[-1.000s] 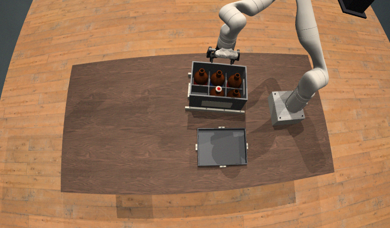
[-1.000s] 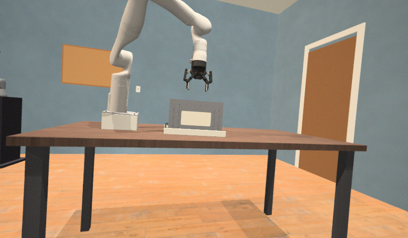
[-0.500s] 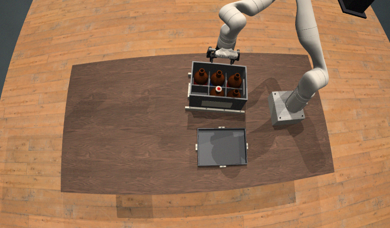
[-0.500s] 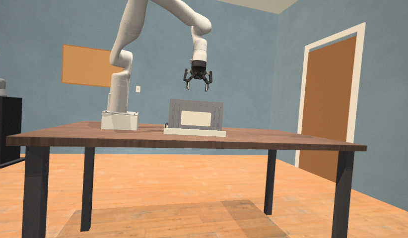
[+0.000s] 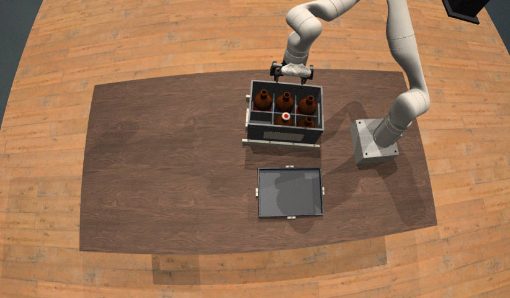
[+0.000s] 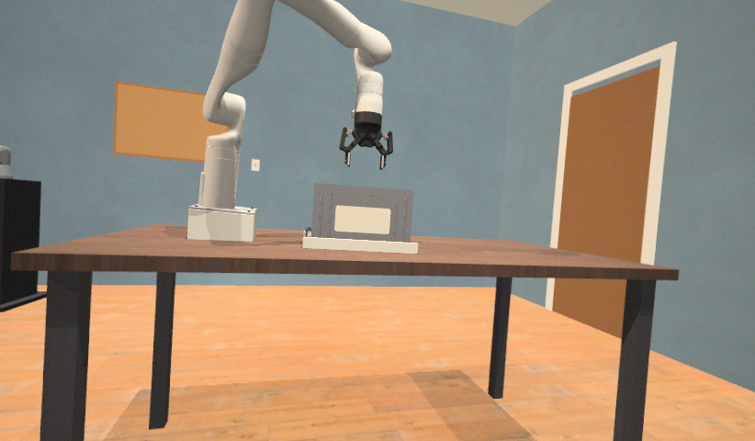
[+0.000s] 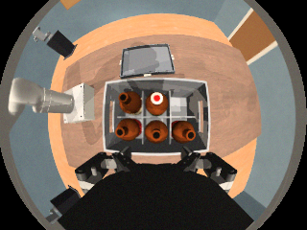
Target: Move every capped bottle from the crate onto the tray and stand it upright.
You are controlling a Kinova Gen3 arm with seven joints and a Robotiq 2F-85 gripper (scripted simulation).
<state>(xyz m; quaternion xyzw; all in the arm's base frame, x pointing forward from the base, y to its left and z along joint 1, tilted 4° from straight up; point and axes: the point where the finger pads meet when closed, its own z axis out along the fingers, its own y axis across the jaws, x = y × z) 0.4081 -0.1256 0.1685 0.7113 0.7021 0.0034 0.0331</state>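
Right now my hand is 150 mm above the capped bottle and 110 mm to the right of it. The rest, counted from my hand: grey tray: 350 mm to the left, 220 mm below, 40 mm behind; crate: 150 mm below, 70 mm to the left.
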